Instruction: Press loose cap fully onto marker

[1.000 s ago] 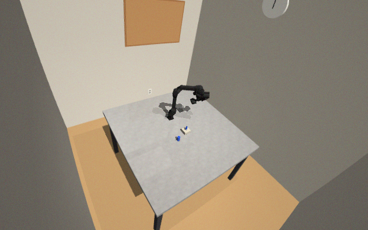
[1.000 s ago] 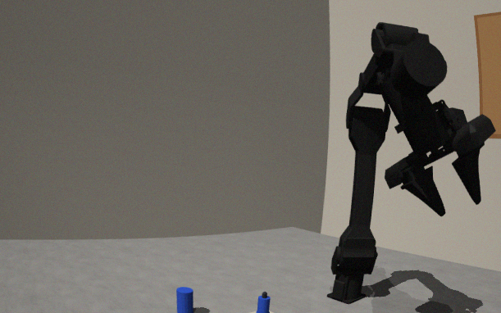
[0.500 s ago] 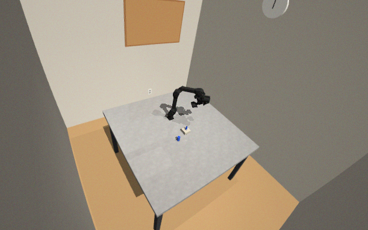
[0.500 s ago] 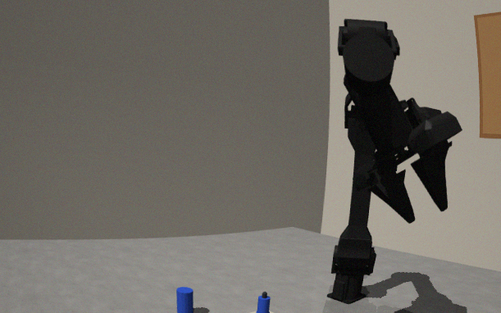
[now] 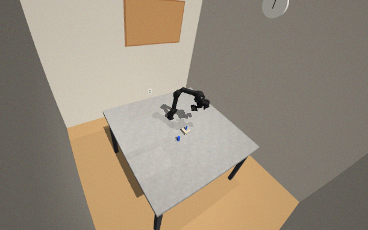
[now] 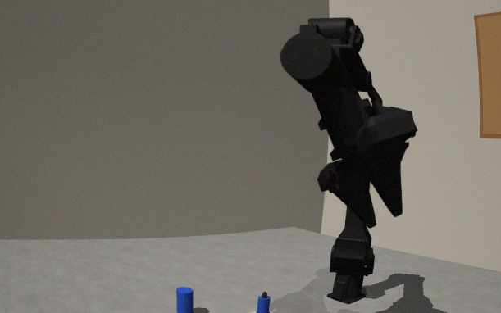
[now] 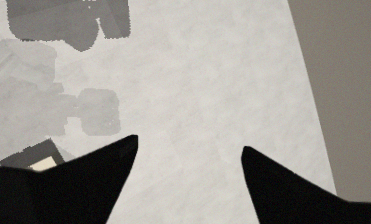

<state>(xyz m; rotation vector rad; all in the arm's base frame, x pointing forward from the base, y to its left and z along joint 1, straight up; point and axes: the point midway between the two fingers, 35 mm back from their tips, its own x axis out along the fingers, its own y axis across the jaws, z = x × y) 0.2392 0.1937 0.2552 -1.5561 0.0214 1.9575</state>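
Right now the blue cap is 9 cm ahead of my gripper tip, 32 cm to the right of it and 20 cm below it.
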